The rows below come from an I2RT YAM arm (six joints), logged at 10 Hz.
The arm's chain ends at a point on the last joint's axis. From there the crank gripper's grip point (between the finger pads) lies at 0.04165 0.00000 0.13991 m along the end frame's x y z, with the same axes.
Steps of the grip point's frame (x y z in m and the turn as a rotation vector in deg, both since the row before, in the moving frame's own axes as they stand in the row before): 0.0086 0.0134 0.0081 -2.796 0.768 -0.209; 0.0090 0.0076 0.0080 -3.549 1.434 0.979; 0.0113 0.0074 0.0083 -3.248 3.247 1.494; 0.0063 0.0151 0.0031 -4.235 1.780 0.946; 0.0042 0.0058 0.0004 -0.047 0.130 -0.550; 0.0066 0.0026 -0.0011 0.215 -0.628 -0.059; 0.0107 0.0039 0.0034 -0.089 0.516 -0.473
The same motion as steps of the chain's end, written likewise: 0.0067 0.0067 0.0088 -2.796 0.768 -0.209; 0.0056 -0.0018 0.0094 -3.549 1.434 0.979; 0.0036 -0.0016 0.0111 -3.248 3.247 1.494; 0.0021 0.0041 0.0049 -4.235 1.780 0.946; 0.0039 0.0061 0.0005 -0.047 0.130 -0.550; 0.0081 0.0032 -0.0015 0.215 -0.628 -0.059; 0.0094 0.0040 0.0038 -0.089 0.516 -0.473
